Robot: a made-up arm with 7 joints.
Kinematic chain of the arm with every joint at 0, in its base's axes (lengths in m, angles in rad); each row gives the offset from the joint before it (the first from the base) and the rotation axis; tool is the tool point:
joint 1: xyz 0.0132 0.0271 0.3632 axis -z
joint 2: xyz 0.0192 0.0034 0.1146 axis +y
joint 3: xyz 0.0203 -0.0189 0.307 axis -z
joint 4: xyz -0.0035 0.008 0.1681 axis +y
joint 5: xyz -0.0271 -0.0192 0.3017 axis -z
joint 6: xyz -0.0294 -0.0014 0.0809 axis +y
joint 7: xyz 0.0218 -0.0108 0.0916 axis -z
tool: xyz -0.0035 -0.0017 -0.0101
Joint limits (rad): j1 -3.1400..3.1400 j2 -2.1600..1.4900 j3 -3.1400..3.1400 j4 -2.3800..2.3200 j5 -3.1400..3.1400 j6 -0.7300..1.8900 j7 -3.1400..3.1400
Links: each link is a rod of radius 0.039 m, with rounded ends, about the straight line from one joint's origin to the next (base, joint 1, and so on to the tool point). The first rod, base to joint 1, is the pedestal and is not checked.
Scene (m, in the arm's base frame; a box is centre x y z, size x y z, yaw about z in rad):
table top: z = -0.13
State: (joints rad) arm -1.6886 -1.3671 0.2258 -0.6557 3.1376 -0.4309 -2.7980
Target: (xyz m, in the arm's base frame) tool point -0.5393 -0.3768 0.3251
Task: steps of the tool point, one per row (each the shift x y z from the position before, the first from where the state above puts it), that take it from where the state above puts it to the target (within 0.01 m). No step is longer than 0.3 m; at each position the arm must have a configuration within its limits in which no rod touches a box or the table.
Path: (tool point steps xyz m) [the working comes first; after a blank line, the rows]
Joints at the target: -1.0277 -1.2555 0.6466 -1.3677 3.0913 -0.3046 -2.7938
Straight joint move there: clear.

1: -0.2524 0.0733 -0.0503
2: -0.2160 0.1618 -0.0270
3: -0.1389 0.2279 -0.0026

